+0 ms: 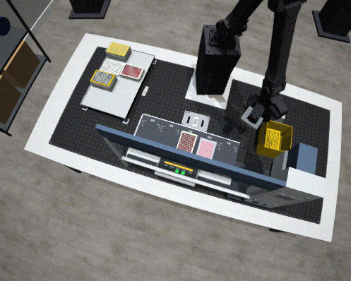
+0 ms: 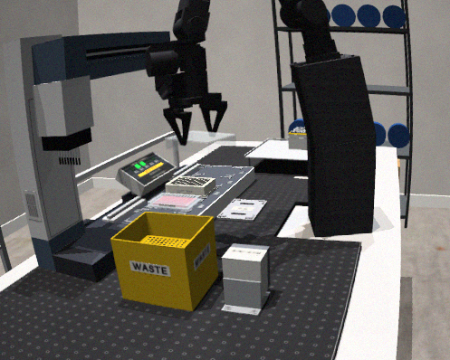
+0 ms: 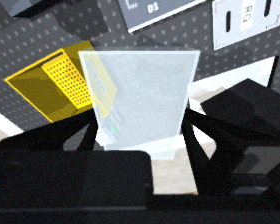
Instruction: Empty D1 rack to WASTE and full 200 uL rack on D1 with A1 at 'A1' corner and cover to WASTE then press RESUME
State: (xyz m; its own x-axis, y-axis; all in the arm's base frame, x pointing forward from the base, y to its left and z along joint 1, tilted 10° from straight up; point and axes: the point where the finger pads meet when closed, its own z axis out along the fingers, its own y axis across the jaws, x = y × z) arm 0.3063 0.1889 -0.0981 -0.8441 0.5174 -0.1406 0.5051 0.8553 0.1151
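Right now my hand is 230 mm above the yellow waste bin, 180 mm to the right of it and 40 mm short of it. From my hand the other things lie so: handler head: 270 mm ahead, 110 mm above, 100 mm to the left; then grey resume box: 200 mm below, 190 mm to the left, 120 mm behind; then clear rack cover: right at my hand.
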